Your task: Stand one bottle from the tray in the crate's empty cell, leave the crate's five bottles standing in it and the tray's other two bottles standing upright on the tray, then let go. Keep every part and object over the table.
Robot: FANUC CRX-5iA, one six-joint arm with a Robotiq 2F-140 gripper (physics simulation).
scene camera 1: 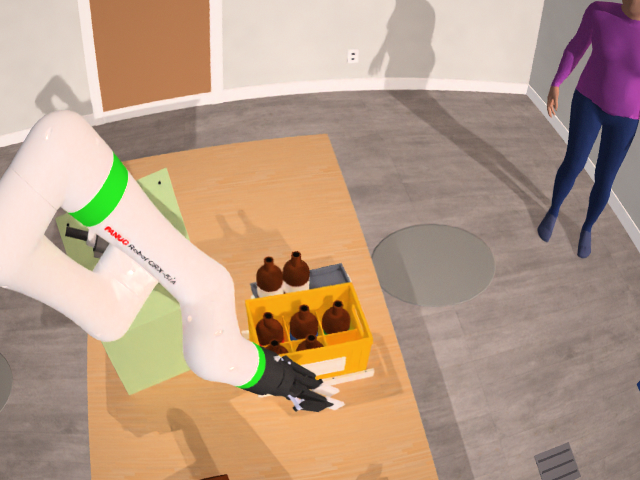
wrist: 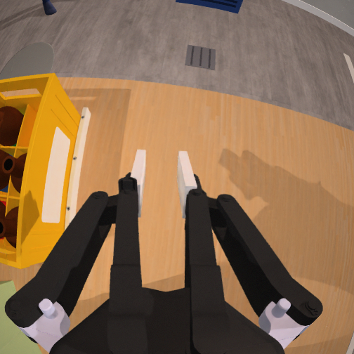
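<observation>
My gripper is above the table in front of the crate's labelled side. Its pale fingertips stand a small gap apart with nothing between them. The yellow crate stands upright and holds five brown bottles, three in the back row and two in front. Its front right cell is empty in the scene view. Two brown bottles with white labels, one left and one right, stand upright on the grey tray behind the crate. A brown-red object is cut off at the scene view's bottom edge; I cannot tell what it is.
A pale strip lies along the crate's front side. The green base plate is left of the crate. The wooden table's right edge runs close beside the crate and tray. A person stands on the floor at the far right.
</observation>
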